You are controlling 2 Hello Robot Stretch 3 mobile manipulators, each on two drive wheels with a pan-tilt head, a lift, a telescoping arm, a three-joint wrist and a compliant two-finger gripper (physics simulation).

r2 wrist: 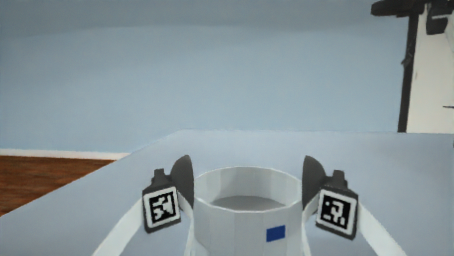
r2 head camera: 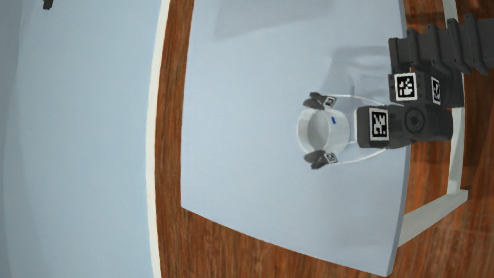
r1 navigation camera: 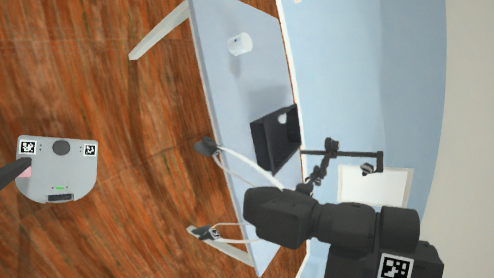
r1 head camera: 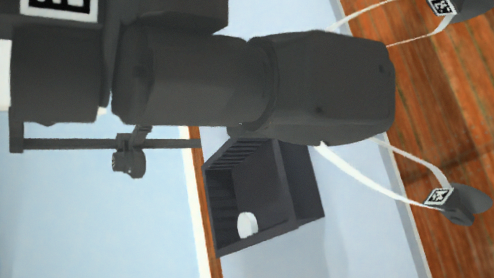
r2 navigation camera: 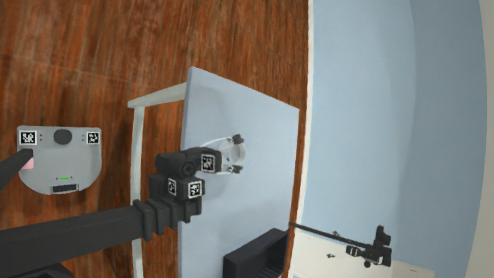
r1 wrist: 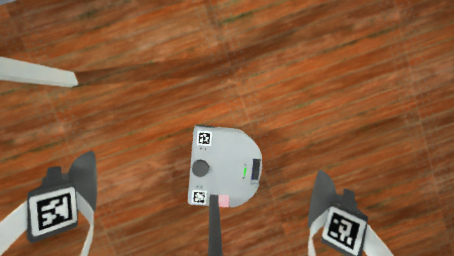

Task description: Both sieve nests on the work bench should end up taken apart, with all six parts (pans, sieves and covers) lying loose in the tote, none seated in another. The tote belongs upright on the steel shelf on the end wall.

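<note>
A white cylindrical sieve nest (r1 navigation camera: pixel 240 44) (r2 head camera: pixel 341 134) (r2 navigation camera: pixel 242 156) (r2 wrist: pixel 225 232) with a blue mark stands upright on the bench (r1 navigation camera: pixel 225 95) (r2 head camera: pixel 250 150) (r2 navigation camera: pixel 265 200). Its top is open, and a grey surface shows inside. The r2 gripper (r2 head camera: pixel 315 130) (r2 navigation camera: pixel 236 154) (r2 wrist: pixel 248 181) has its fingertips against both sides, near the rim. The dark tote (r1 head camera: pixel 304 185) (r1 navigation camera: pixel 262 150) (r2 navigation camera: pixel 255 245) is on the bench, holding a white round part (r1 head camera: pixel 247 225) (r1 navigation camera: pixel 282 118). The r1 gripper (r1 head camera: pixel 465 105) (r1 navigation camera: pixel 202 189) (r1 wrist: pixel 204 187) is open and empty, beyond the bench edge. The steel shelf does not show.
A dark bar (r1 head camera: pixel 70 144) (r1 navigation camera: pixel 355 153) (r2 navigation camera: pixel 320 231) with fixtures stands by the wall behind the bench. White bench legs (r1 navigation camera: pixel 160 32) (r1 wrist: pixel 37 71) (r2 navigation camera: pixel 137 175) stand on the wooden floor. A grey wheeled base (r1 navigation camera: pixel 75 172) (r1 wrist: pixel 225 150) (r2 navigation camera: pixel 77 162) is on the floor.
</note>
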